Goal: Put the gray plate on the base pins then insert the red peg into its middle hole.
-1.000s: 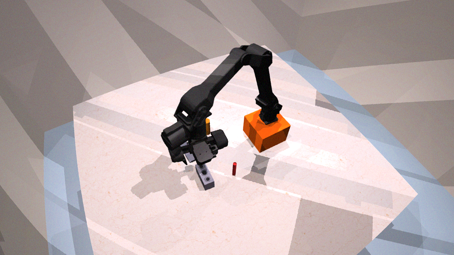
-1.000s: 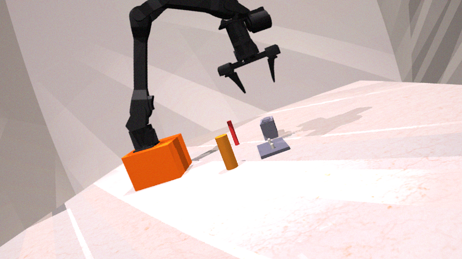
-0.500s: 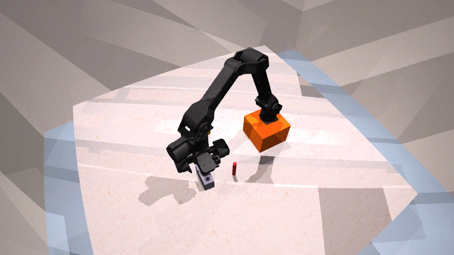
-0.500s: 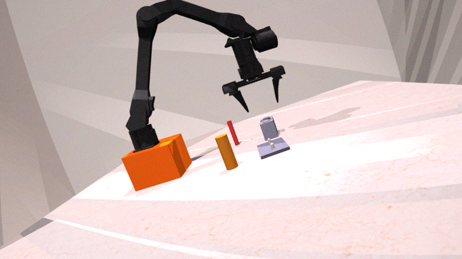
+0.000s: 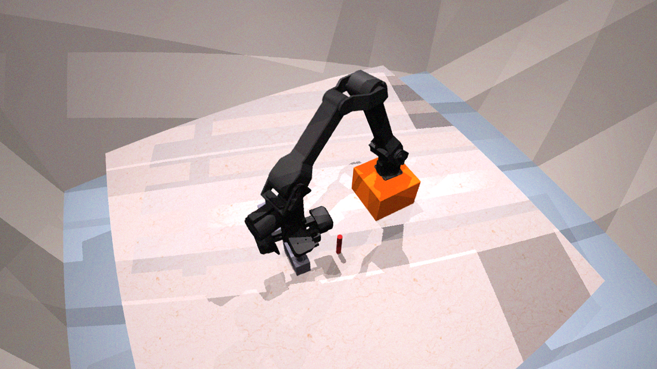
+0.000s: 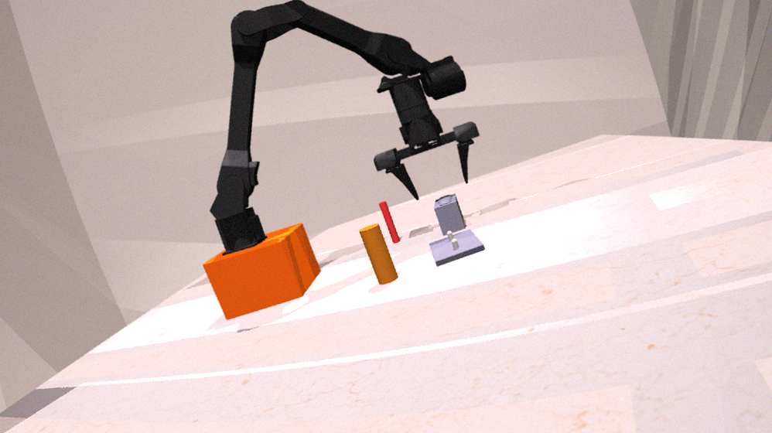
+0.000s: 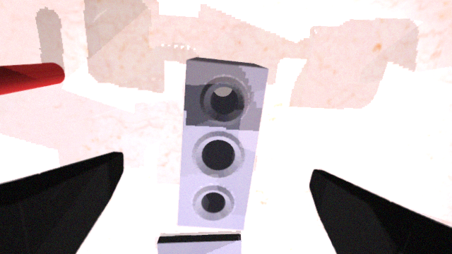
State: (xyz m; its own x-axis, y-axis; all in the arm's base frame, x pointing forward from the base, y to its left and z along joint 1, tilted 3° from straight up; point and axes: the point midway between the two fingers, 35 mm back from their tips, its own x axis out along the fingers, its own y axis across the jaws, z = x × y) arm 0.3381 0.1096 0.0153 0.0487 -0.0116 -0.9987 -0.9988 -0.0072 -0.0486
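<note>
My gripper tip is 3 cm above the gray plate. The rest, counted from my gripper tip: gray base (16 cm to the right, 6 cm below); then orange-brown cylinder (10 cm behind, 21 cm to the right, 3 cm below); then red peg (11 cm behind, 3 cm to the left, 3 cm below).
</note>
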